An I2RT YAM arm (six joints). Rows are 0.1 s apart.
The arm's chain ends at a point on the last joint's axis. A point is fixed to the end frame.
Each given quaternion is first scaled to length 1.
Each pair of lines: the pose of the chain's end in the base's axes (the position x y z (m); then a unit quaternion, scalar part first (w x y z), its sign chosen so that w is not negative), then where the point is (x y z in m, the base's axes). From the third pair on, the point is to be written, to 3 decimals.
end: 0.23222, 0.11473, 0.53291, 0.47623, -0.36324, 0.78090, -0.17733
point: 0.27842 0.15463 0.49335
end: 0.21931, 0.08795, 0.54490, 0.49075, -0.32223, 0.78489, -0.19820
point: 0.27049 0.12457 0.50841
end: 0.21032, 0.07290, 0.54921, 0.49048, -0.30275, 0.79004, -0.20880
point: 0.263 0.107 0.513
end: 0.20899, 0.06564, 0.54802, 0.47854, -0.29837, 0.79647, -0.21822
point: 0.262 0.098 0.511
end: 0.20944, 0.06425, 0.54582, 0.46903, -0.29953, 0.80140, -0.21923
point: 0.262 0.096 0.507
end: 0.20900, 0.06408, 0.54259, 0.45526, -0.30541, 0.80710, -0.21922
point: 0.261 0.096 0.502
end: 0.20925, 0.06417, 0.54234, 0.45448, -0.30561, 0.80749, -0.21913
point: 0.261 0.096 0.502
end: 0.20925, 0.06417, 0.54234, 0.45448, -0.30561, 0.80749, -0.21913
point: 0.261 0.096 0.502
